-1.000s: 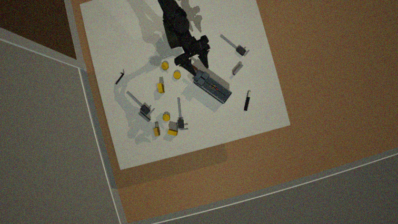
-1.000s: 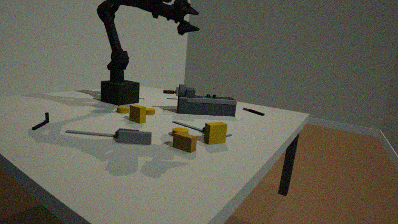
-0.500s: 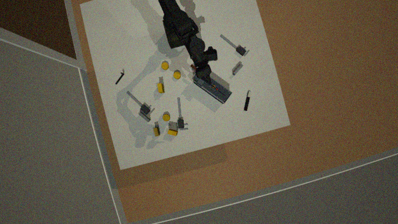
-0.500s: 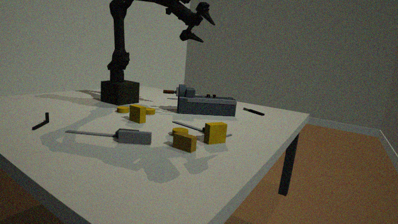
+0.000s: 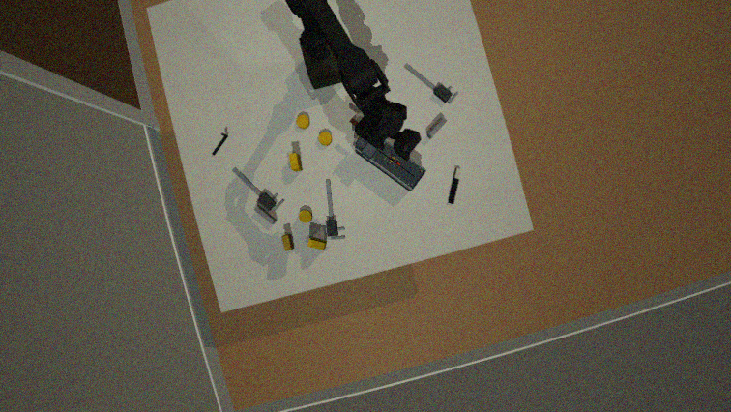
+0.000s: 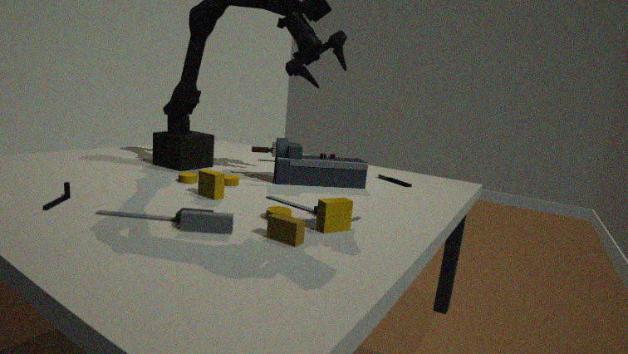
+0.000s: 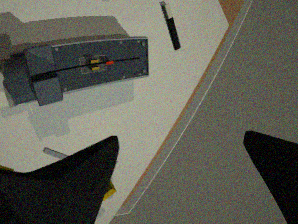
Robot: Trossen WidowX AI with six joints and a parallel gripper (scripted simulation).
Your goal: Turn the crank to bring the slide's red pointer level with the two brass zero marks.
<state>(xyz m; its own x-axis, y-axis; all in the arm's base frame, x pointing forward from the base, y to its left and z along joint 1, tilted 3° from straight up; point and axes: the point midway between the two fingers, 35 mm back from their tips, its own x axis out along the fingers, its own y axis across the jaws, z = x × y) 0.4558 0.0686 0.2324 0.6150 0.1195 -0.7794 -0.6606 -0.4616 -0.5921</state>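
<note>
Now: gripper tip 10 mm short of the slide, 40 mm to the right of it and 220 mm above it. The rest, counted from my gripper tip: black l-shaped key (370 mm behind, 550 mm to the right, 290 mm below); then black bar (160 mm ahead, 230 mm to the left, 300 mm below); then brown crank handle (190 mm behind, 40 mm to the right, 220 mm below).
</note>
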